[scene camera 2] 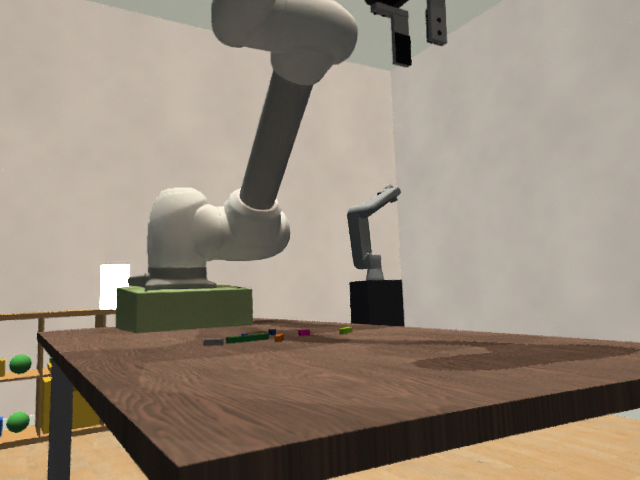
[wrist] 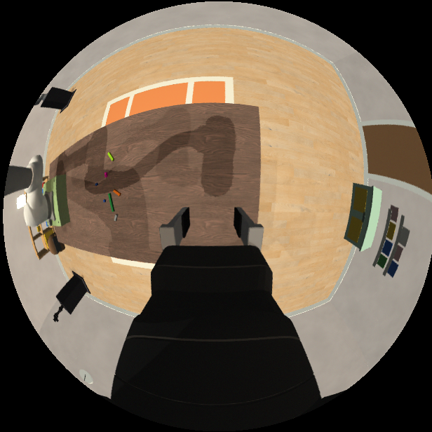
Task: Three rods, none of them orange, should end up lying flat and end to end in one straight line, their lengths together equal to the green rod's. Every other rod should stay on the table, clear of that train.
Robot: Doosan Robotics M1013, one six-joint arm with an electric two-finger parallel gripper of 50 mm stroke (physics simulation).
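Places are measured from the arm's base along level axes (x ahead, y left, z up), in metres.
Pixels of known places: gripper, fingertip midpoint: (scene camera 2: 418,54); arm's base, origin of the base link: (scene camera 2: 177,287).
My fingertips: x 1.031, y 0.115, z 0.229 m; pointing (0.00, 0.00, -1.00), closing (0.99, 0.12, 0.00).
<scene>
For each thing: its middle in the pictures, then the offset to it from my fingertips. Level surfaces: height alone.
- long green rod, body centre: (scene camera 2: 248,338) 0.086 m right, 0.423 m back, 0.332 m down
- grey rod, body centre: (scene camera 2: 213,342) 0.150 m right, 0.399 m back, 0.332 m down
- orange rod, body centre: (scene camera 2: 279,337) 0.042 m right, 0.386 m back, 0.332 m down
- magenta rod, body centre: (scene camera 2: 304,332) 0.033 m left, 0.459 m back, 0.332 m down
- lime rod, body centre: (scene camera 2: 346,330) 0.110 m left, 0.439 m back, 0.332 m down
- brown table, its level: 0.337 m down
A long green rod (scene camera 2: 247,338) (wrist: 111,202) lies flat on the table. A grey rod (scene camera 2: 212,342) (wrist: 116,217) lies near one end of it, an orange rod (scene camera 2: 279,337) (wrist: 117,192) near the other. Two small blue rods lie apart from each other: one blue rod (scene camera 2: 272,331) (wrist: 97,184), and another blue rod (scene camera 2: 244,334) (wrist: 104,200) beside the green rod, partly hidden in the scene view. A magenta rod (scene camera 2: 303,332) (wrist: 106,174) and a lime rod (scene camera 2: 345,330) (wrist: 110,156) lie farther off. My gripper (scene camera 2: 419,54) (wrist: 211,216) is open and empty, high above the table.
The brown table (scene camera 2: 310,403) (wrist: 170,210) carries the green robot base block (scene camera 2: 191,308) (wrist: 60,200). A second arm stands on a black pedestal (scene camera 2: 376,302) behind the table. A shelf unit (scene camera 2: 40,382) stands beyond the table's left side. Arm shadows cross the table.
</scene>
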